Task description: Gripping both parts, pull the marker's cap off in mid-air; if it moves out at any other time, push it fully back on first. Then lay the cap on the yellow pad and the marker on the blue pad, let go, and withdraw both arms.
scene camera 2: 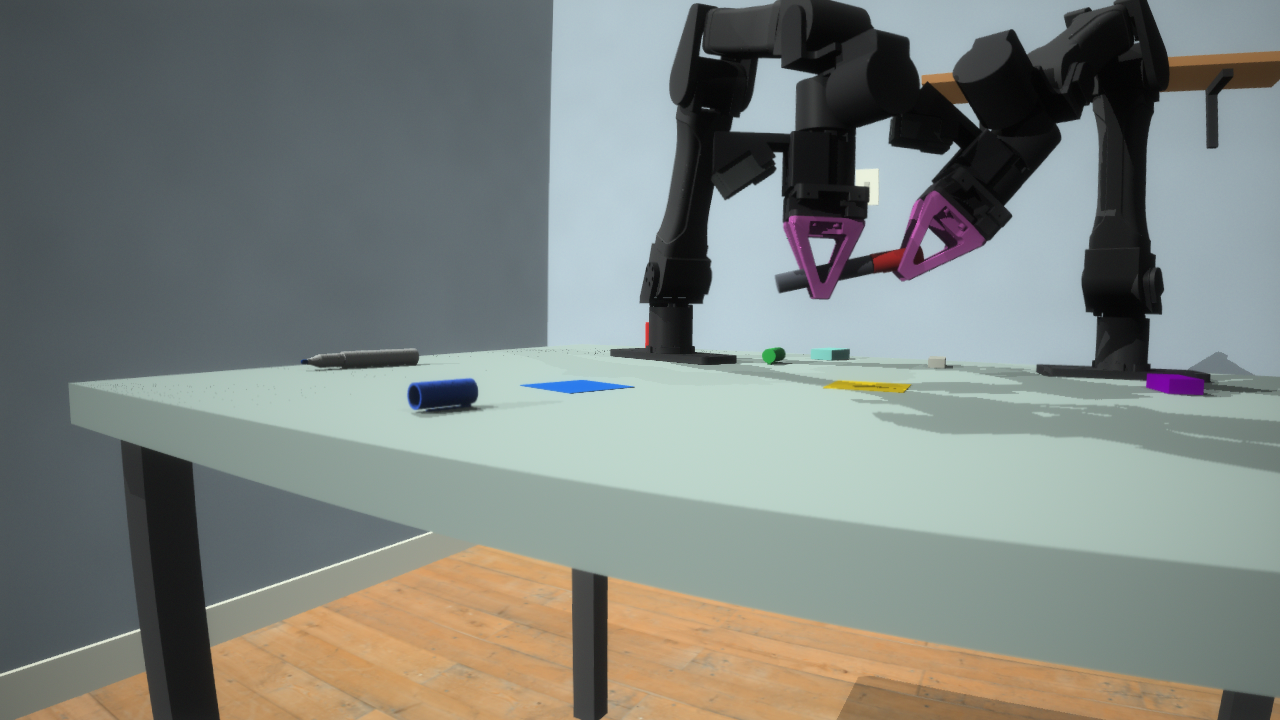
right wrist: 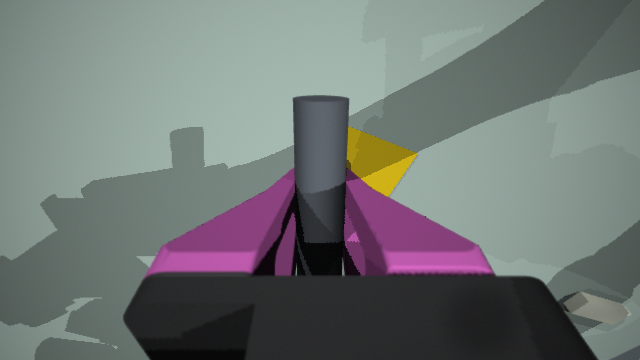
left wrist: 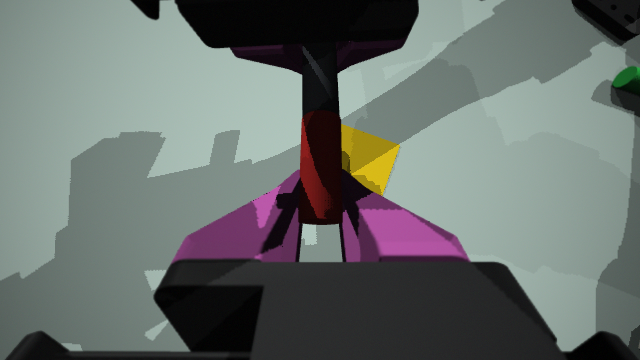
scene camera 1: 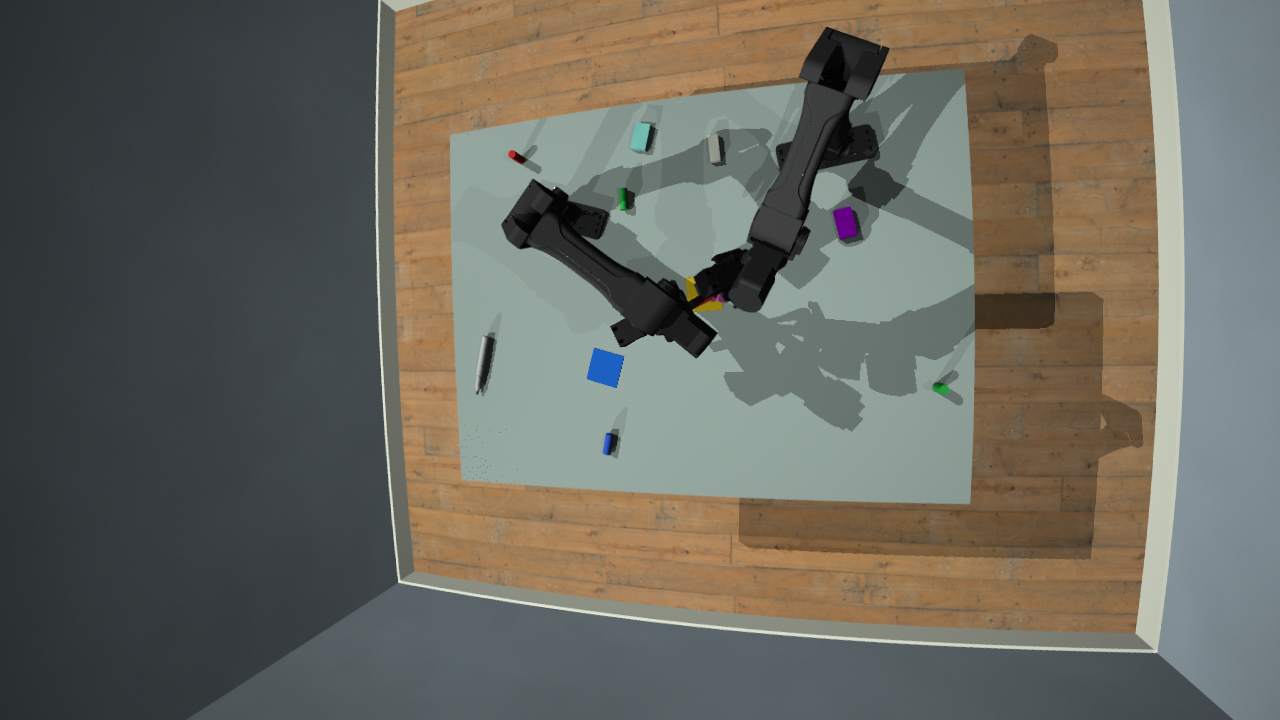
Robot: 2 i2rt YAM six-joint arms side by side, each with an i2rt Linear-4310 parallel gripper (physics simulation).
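Places are measured from the left arm's base along level axes (x up, y left, z back), in metres.
Where they show: left gripper, between the fingertips: [scene camera 2: 899, 276] [left wrist: 320, 180]; right gripper, between the fingertips: [scene camera 2: 819, 299] [right wrist: 320, 179] [left wrist: 320, 63]; left arm's base, origin of its link: [scene camera 2: 1120, 377]; right arm's base, origin of its link: [scene camera 2: 670, 359] [scene camera 1: 565, 215].
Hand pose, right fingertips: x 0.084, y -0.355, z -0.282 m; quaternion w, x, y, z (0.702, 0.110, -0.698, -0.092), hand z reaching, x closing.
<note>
Each offset is from my right fingertips to the top centre of the thing.
The marker, with a dark grey body @(dx +0.047, dy +0.025, dz +0.007 m) [scene camera 2: 792, 281] [left wrist: 320, 87] [right wrist: 320, 140] and a red cap @(dx +0.053, dy +0.070, dz +0.020 m) [scene camera 2: 889, 260] [left wrist: 321, 165], is held in mid-air, slightly tilted. The cap meets the body with no visible gap. My left gripper [scene camera 2: 904, 271] [left wrist: 320, 180] is shut on the cap. My right gripper [scene camera 2: 821, 291] [right wrist: 320, 179] is shut on the grey body, whose free end sticks out beyond the fingers. The yellow pad @(dx -0.083, dy +0.047, dz +0.037 m) [scene camera 1: 711, 307] [scene camera 2: 886, 387] [left wrist: 382, 167] [right wrist: 391, 170] lies below, partly hidden by the arms in scene camera 1. The blue pad @(dx -0.083, dy -0.210, dz -0.086 m) [scene camera 1: 605, 368] [scene camera 2: 577, 386] lies uncovered.
A grey pen @(dx -0.064, dy -0.528, dz -0.028 m) [scene camera 1: 484, 362] [scene camera 2: 375, 359] and a blue tube @(dx -0.063, dy -0.232, dz -0.261 m) [scene camera 1: 609, 443] [scene camera 2: 443, 394] lie left of and below the blue pad in scene camera 1. A purple block @(dx -0.069, dy +0.364, dz +0.124 m) [scene camera 1: 845, 222] [scene camera 2: 1174, 384], a teal block @(dx -0.069, dy -0.027, dz +0.414 m) [scene camera 1: 641, 137], a beige block @(dx -0.072, dy +0.128, dz +0.344 m) [scene camera 1: 715, 149] and a green cylinder @(dx -0.063, dy -0.091, dz +0.283 m) [scene camera 1: 623, 198] lie near the arm bases.
</note>
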